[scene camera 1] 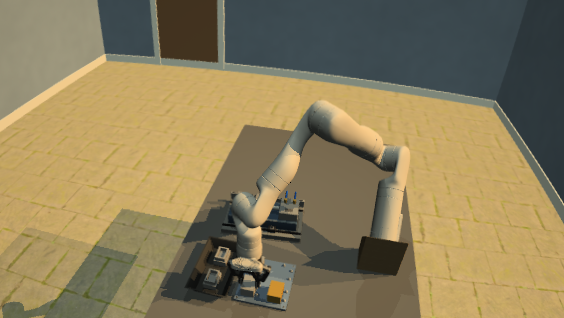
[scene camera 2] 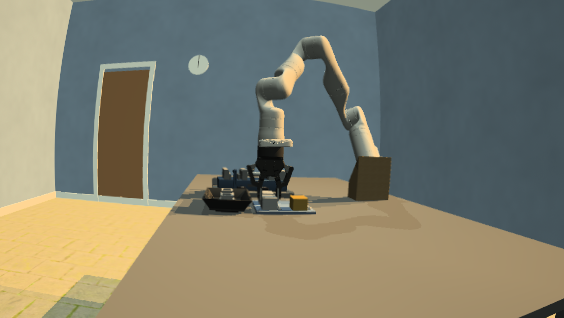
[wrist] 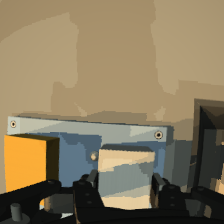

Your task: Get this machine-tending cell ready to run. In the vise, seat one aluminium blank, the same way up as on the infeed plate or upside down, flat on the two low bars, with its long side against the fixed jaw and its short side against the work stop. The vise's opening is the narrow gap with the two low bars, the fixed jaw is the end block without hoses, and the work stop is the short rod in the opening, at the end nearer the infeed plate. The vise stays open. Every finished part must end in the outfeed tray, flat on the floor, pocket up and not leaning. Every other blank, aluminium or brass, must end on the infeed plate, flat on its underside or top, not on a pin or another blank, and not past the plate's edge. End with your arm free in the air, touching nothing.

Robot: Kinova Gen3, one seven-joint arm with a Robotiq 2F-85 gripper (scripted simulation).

Labels:
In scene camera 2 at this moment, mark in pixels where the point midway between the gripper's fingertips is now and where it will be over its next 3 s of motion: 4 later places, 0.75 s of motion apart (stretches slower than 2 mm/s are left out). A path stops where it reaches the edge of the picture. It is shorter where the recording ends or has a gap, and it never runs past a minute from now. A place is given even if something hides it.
My gripper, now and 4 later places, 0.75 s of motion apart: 268, 200; 270, 189; 270, 163; 251, 157; 235, 155

